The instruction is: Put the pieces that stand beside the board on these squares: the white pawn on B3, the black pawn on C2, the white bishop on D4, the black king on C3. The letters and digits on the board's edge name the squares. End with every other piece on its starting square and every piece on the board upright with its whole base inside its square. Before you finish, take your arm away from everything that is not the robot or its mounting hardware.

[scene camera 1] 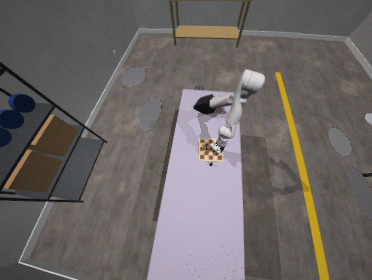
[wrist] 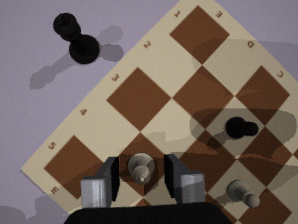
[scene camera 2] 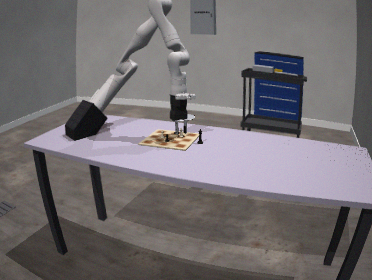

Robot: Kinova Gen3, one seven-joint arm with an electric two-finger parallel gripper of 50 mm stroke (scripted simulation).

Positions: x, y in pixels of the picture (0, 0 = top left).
Labels:
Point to a black king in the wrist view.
85, 49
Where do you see a small chessboard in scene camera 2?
175, 142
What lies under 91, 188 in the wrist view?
My gripper.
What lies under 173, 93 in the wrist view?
A small chessboard.

